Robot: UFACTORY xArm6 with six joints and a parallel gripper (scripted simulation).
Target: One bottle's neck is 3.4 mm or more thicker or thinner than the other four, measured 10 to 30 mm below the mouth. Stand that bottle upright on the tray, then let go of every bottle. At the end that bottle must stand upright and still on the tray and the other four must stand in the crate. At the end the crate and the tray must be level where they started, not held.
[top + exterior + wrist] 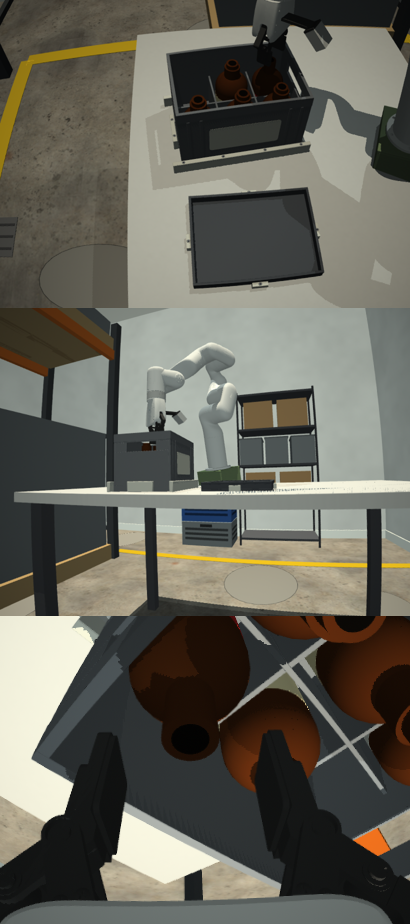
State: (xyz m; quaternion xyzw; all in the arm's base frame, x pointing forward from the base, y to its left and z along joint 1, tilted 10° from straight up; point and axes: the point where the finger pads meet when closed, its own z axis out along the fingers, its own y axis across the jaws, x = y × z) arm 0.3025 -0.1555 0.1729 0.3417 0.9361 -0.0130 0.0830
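My hand is 100 mm above the glass bottle. The rest, counted from my hand: dark tray (340 mm to the left, 180 mm below, 80 mm ahead); dark crate (110 mm below, 80 mm ahead, 50 mm to the left).
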